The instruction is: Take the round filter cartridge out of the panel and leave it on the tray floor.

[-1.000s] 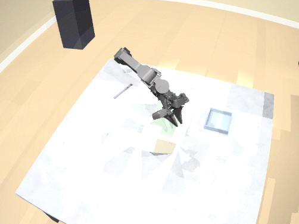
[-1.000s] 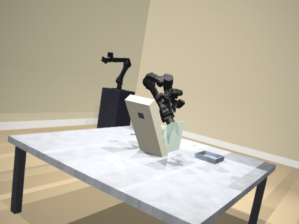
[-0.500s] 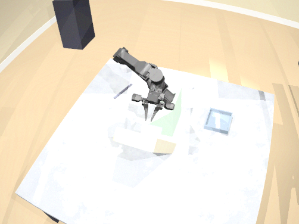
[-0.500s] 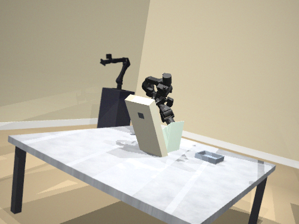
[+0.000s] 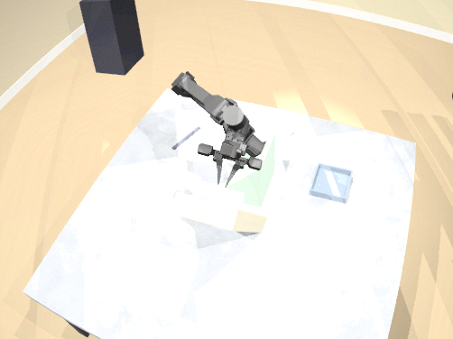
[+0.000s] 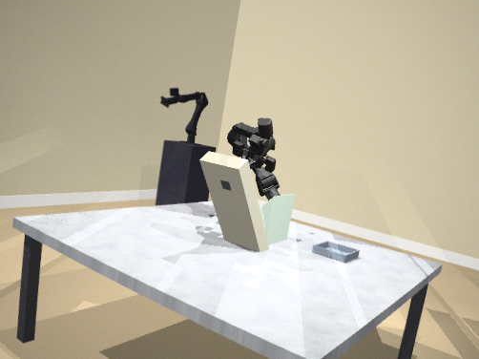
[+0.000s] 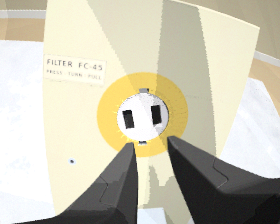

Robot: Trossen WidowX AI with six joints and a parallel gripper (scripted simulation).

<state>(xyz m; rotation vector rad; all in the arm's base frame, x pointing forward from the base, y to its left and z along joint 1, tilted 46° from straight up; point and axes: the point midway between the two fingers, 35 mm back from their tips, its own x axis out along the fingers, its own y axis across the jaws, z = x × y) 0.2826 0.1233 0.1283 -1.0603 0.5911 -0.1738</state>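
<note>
The round filter cartridge is 5 cm ahead of my gripper tip and 4 cm below it. Round my gripper tip: tray 37 cm behind, 29 cm to the left, 31 cm below.
</note>
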